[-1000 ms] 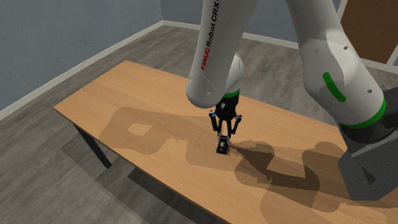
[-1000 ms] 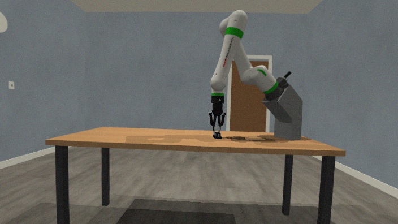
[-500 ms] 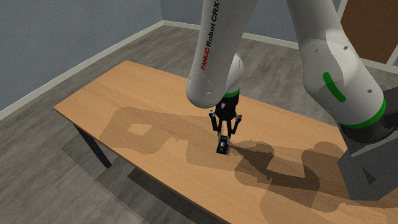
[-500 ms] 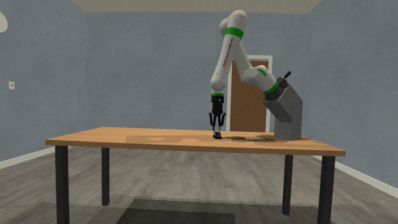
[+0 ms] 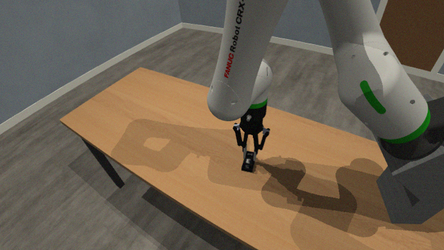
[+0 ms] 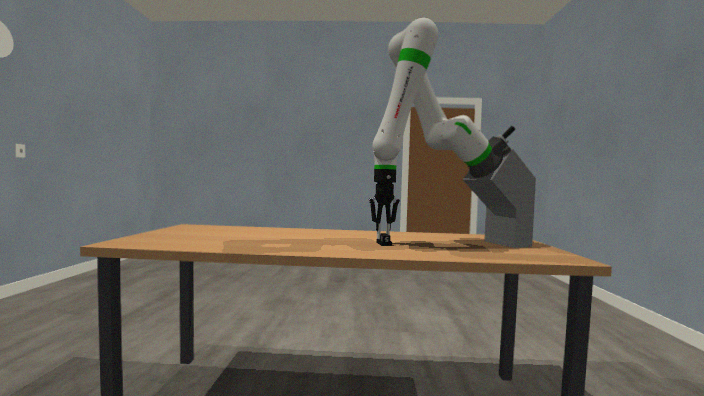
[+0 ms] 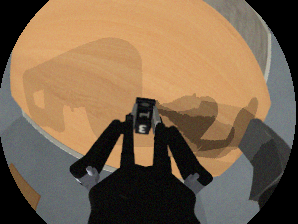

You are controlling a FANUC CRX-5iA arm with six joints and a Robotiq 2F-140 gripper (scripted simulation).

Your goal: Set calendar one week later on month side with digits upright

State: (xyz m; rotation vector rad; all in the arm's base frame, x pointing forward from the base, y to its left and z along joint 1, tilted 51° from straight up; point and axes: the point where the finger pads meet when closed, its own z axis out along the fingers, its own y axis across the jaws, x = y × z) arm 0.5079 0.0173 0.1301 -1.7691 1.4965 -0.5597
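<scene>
My hand is 1 cm past the tray, 2 cm to the right of it and 4 cm above it.
</scene>
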